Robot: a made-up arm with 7 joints. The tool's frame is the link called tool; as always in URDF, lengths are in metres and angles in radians.
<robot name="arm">
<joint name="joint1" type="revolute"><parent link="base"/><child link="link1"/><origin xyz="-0.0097 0.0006 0.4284" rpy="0 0 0"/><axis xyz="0 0 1"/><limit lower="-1.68" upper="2.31"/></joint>
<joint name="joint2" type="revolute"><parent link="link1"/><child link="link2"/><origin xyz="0.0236 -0.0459 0.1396" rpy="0 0 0"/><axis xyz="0 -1 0"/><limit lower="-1.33" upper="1.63"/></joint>
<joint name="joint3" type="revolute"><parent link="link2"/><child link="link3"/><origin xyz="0.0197 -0.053 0.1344" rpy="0 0 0"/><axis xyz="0 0 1"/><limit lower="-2.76" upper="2.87"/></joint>
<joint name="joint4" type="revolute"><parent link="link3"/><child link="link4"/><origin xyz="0.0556 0.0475 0.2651" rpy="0 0 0"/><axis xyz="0 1 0"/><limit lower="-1.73" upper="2.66"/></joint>
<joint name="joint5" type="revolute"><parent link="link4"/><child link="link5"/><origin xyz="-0.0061 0.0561 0.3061" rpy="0 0 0"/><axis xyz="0 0 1"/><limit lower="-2.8" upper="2.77"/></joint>
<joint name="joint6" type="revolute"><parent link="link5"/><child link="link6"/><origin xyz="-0.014 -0.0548 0.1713" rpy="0 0 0"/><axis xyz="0 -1 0"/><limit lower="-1.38" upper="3.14"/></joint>
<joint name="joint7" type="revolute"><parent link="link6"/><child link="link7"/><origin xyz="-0.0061 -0.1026 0.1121" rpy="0 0 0"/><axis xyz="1 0 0"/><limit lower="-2.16" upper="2.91"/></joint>
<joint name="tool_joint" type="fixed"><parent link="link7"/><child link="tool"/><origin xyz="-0.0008 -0.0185 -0.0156" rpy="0 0 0"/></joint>
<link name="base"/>
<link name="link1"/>
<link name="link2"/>
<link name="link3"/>
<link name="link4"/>
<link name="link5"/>
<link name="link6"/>
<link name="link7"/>
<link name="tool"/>
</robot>
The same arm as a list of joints. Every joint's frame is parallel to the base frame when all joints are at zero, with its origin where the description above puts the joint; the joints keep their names.
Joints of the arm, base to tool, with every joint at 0 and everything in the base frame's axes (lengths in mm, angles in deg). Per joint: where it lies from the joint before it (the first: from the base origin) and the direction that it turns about. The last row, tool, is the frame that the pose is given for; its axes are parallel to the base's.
joint1: axis 0 0 1 origin -9.7 0.6 428.4
joint2: axis 0 -1 0 origin 23.6 -45.9 139.6
joint3: axis 0 0 1 origin 19.7 -53 134.4
joint4: axis 0 1 0 origin 55.6 47.5 265.1
joint5: axis 0 0 1 origin -6.1 56.1 306.1
joint6: axis 0 -1 0 origin -14 -54.8 171.3
joint7: axis 1 0 0 origin -6.1 -102.6 112.1
tool: origin -0.8 -18.5 -15.6
Joint limits (deg, base to tool): -96.26..132.35 -76.2..93.39 -158.14..164.44 -99.12..152.41 -160.43..158.71 -79.07..179.91 -123.76..166.73

